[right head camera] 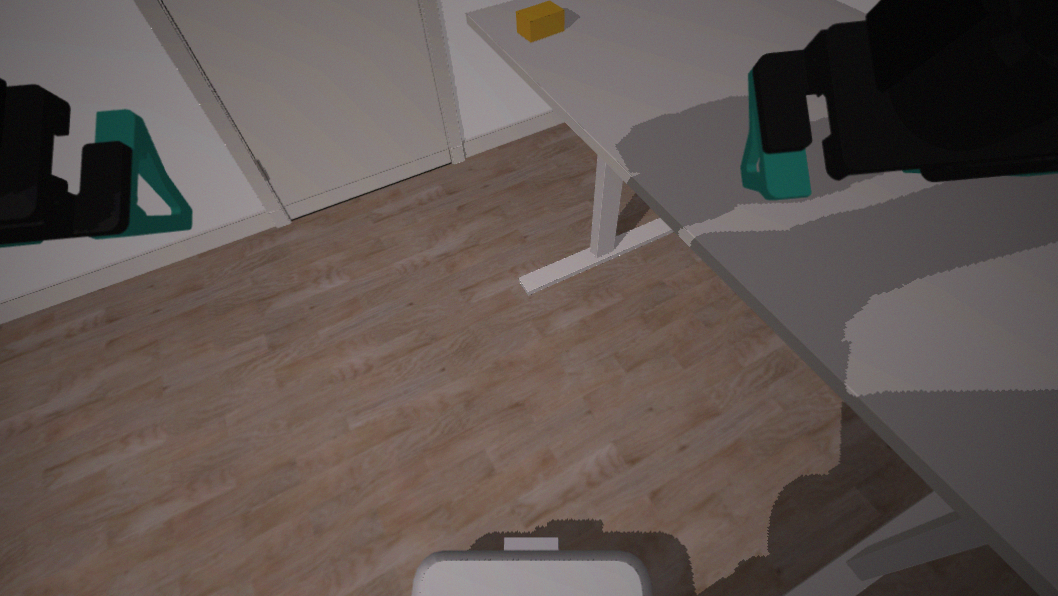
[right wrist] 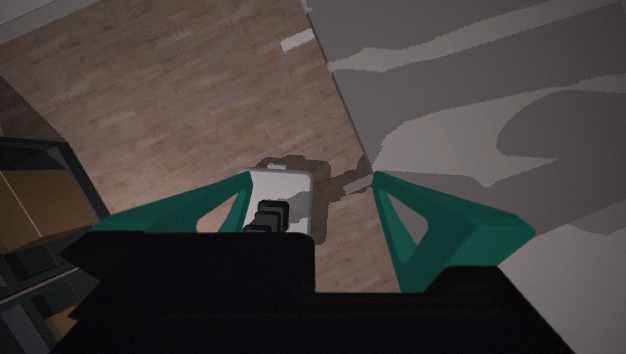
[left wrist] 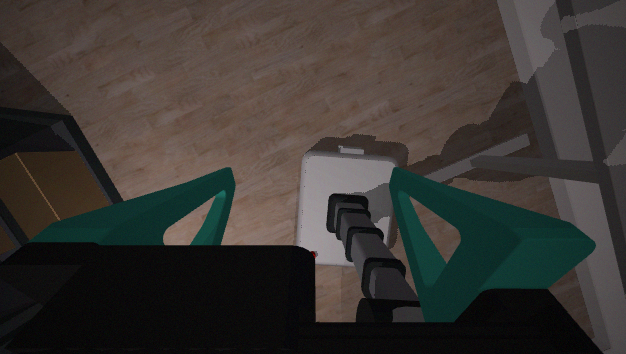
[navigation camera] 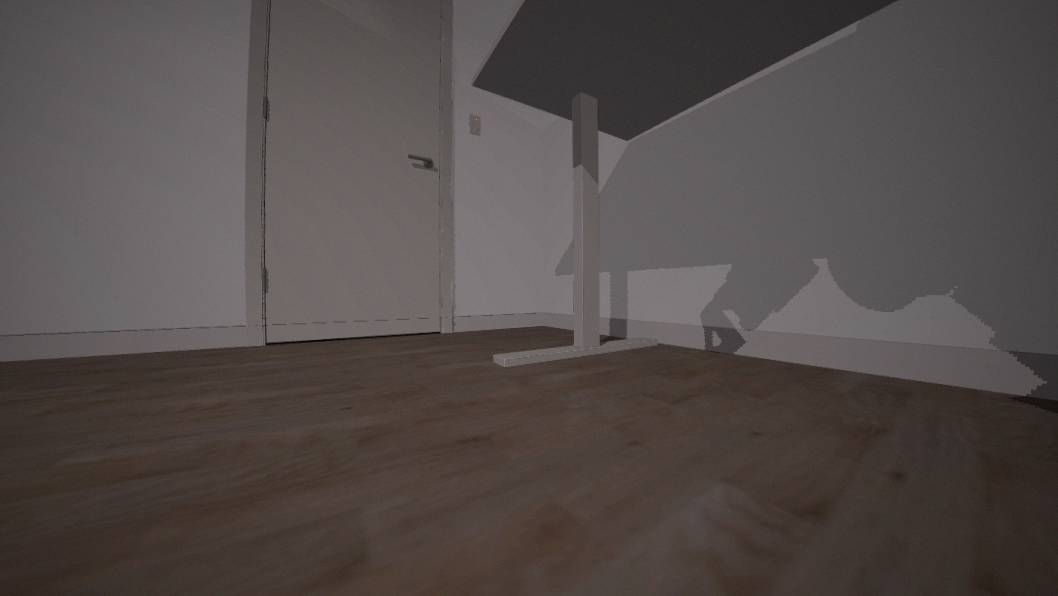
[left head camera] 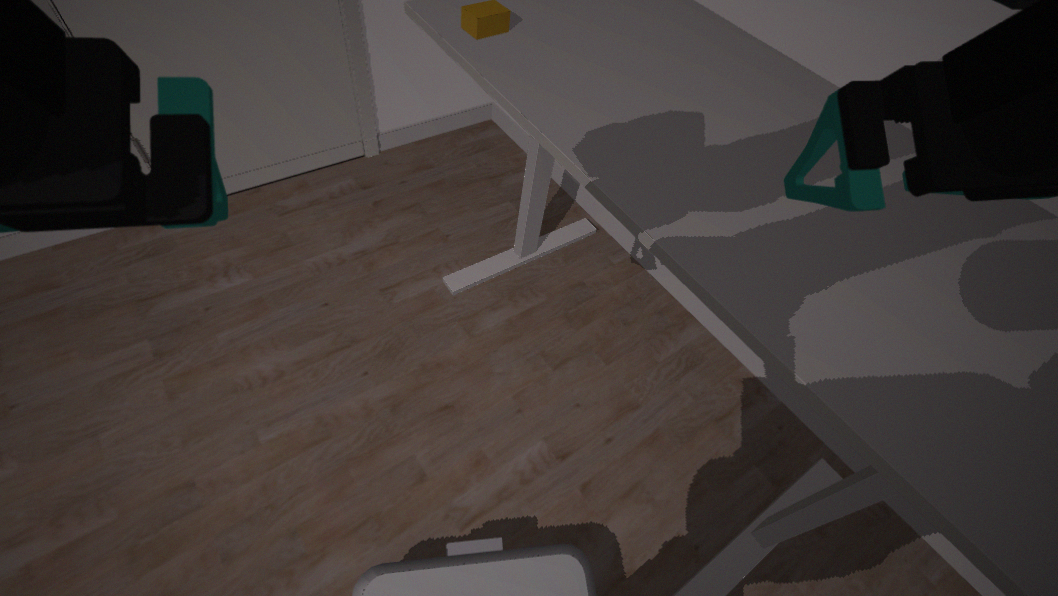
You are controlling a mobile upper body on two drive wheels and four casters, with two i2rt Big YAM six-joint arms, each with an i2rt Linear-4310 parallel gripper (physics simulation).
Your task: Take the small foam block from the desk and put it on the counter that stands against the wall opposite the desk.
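Frame: origin at the left arm's base, x ahead, y right, z down, level; millimetres.
Seen in the pictures: left gripper, fingertip midpoint: [right head camera: 116,226] [left wrist: 312,176] [left head camera: 126,212]; right gripper, fingertip midpoint: [right head camera: 822,169] [right wrist: 312,177] [left head camera: 847,185].
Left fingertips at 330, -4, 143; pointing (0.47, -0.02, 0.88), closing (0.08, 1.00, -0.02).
Observation:
A point is followed by its place in that frame, as x, y, z.
The yellow foam block [left head camera: 484,20] @[1229, 265, 423] [right head camera: 540,22] @[1232, 271, 424] lies on the desk [left head camera: 599,74] @[1102, 506, 460] [right head camera: 636,62] @[1114, 469, 460] [right wrist: 450,125] @[495, 826, 460] near its far end, at the top of both head views. My left gripper [left head camera: 186,151] [left wrist: 312,176] @[331, -4, 143] is open and empty, over the floor left of the desk and well apart from the block. My right gripper [left head camera: 840,162] @[351, 449, 130] [right wrist: 312,177] @[351, 449, 130] is open and empty, above the desk side and far to the right of the block. The block does not show in the wrist views. I cannot make out a counter opposite the desk for certain.
A white desk leg [left head camera: 533,199] @[1401, 481, 1081] [right head camera: 605,207] @[1401, 482, 1125] [navigation camera: 584,236] @[1398, 475, 996] with a foot bar stands on the wood floor. A closed door [right head camera: 318,96] @[1824, -574, 917] [navigation camera: 347,185] @[1828, -566, 670] is beyond. A dark shelf unit [left wrist: 86,155] @[187, -1327, 1350] [right wrist: 75,160] @[281, -1379, 1390] holding brown boxes stands left in the wrist views. My white base [left head camera: 473,577] @[272, 217, 1149] shows below.

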